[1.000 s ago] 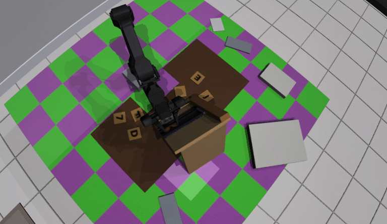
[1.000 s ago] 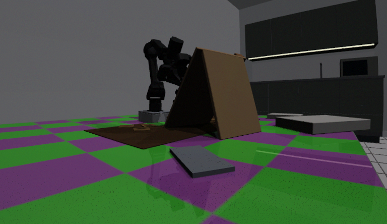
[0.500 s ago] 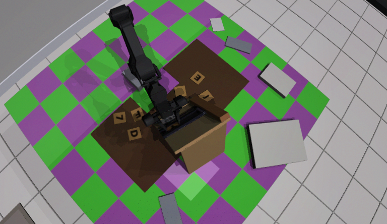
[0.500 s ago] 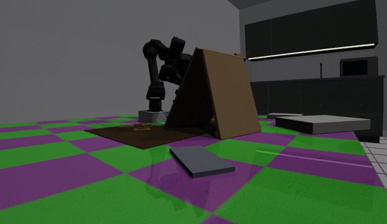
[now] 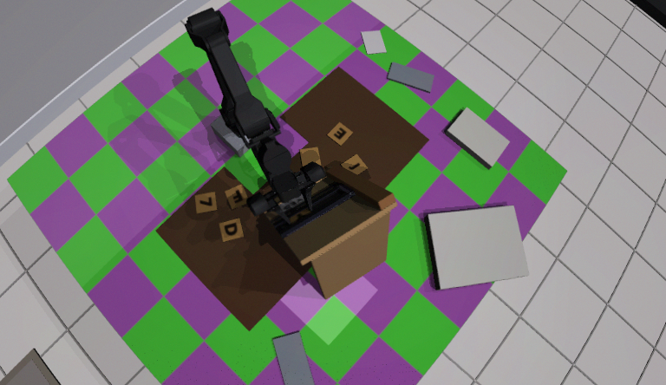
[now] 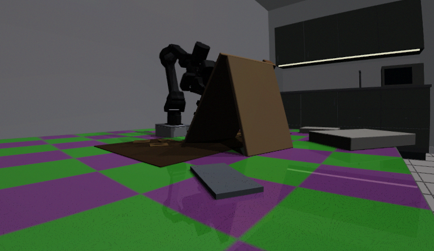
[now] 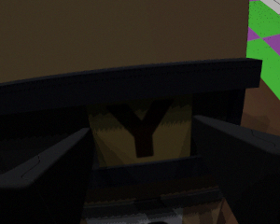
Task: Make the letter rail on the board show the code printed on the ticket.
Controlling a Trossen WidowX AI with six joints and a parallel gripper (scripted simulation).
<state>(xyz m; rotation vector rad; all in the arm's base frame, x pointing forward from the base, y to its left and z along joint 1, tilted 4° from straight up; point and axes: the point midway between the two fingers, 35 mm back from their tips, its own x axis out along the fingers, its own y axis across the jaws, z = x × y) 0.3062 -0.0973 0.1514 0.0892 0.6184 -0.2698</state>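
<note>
Right now my gripper tip is 80 mm above the white ticket, 60 mm past it and 30 mm to the right of it. Round my gripper tip: brown mat 160 mm below, 140 mm behind, 100 mm to the left; letter tile right at my gripper tip; pale card 660 mm to the left, 260 mm behind, 160 mm below.
</note>
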